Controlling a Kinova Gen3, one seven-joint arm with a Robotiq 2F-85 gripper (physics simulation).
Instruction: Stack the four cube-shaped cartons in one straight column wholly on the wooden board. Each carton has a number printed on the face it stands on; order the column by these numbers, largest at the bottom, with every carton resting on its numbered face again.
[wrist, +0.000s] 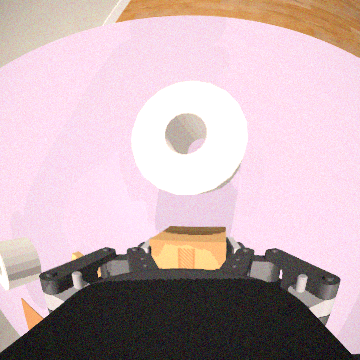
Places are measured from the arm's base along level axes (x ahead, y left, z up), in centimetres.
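Where they show: gripper, fingertip midpoint: (191, 247).
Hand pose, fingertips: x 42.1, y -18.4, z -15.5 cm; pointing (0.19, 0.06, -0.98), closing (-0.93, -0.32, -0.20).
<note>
After its pixels a point has its place.
A cube-shaped tan carton (187, 257) @(x 41.7, y -18.9, z -12.0 cm) with a hatched tape strip on its upper face stands at the lower middle of the wrist view. My gripper (191, 247) @(x 42.1, y -18.4, z -15.5 cm) is shut on it, with one fingertip against its left side and one against its right. The carton's near part is hidden behind the gripper body. A piece of an orange carton-like thing (31, 316) @(x 69.9, y 18.9, z -17.0 cm) shows at the lower left. Another tan piece (77, 256) @(x 55.1, y -9.9, z -16.4 cm) shows behind the left finger linkage. The printed numbers and the wooden board do not show.
A large white roll (150, 145) @(x 46.3, y -25.4, z -10.9 cm) with a hollow core stands upright just beyond the held carton. A smaller whitish roll (27, 260) @(x 65.8, y -2.5, z -15.0 cm) is at the left edge. The round pink table top (290, 125) @(x 36.6, y -32.0, z -17.5 cm) has its far edge near the top, with wood-patterned floor (240, 12) beyond.
</note>
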